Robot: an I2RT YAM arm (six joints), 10 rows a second.
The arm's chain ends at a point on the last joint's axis. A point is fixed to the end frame.
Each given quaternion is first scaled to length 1.
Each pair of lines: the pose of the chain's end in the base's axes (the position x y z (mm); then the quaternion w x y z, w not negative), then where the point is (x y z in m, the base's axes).
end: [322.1 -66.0 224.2 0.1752 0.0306 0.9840 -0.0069]
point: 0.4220 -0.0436 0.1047
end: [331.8 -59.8 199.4 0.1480 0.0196 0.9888 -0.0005]
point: 0.4244 -0.0338 0.0749
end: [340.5 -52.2 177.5 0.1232 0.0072 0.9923 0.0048]
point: 0.4260 -0.0229 0.0487
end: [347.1 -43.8 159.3 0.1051 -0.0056 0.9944 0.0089]
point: 0.4271 -0.0116 0.0277
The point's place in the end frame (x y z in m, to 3 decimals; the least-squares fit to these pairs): -0.051 0.029 0.146
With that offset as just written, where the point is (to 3 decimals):
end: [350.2 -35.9 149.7 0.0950 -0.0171 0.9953 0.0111]
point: 0.427 -0.002 0.017
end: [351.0 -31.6 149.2 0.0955 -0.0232 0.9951 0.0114]
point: 0.427 0.004 0.016
